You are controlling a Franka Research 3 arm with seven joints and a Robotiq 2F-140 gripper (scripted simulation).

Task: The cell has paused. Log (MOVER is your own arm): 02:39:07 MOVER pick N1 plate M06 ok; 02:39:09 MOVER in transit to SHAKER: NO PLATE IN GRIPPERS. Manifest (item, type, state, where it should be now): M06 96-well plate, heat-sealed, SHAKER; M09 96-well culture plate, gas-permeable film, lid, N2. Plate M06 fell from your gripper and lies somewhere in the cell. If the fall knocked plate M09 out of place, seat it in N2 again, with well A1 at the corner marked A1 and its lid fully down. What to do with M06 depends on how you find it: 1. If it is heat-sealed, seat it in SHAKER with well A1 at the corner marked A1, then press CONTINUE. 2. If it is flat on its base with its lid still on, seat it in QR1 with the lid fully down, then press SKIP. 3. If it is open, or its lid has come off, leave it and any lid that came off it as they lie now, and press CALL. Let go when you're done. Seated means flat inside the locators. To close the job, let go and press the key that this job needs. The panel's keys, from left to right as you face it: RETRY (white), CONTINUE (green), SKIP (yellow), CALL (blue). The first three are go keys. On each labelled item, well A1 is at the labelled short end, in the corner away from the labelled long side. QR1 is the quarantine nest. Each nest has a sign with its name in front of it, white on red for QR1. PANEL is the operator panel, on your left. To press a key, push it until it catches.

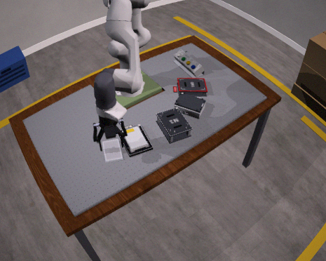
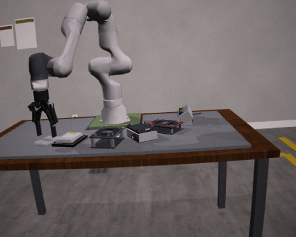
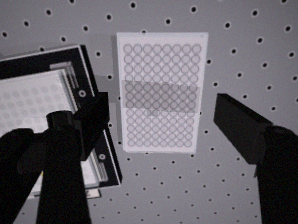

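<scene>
My hand is 50 mm above the heat-sealed plate. Also, from my hand: blue call key (710 mm to the left, 220 mm behind, 10 mm above); yellow skip key (710 mm to the left, 270 mm behind, 10 mm above); dark nest N1 (330 mm to the left, 60 mm ahead).
</scene>
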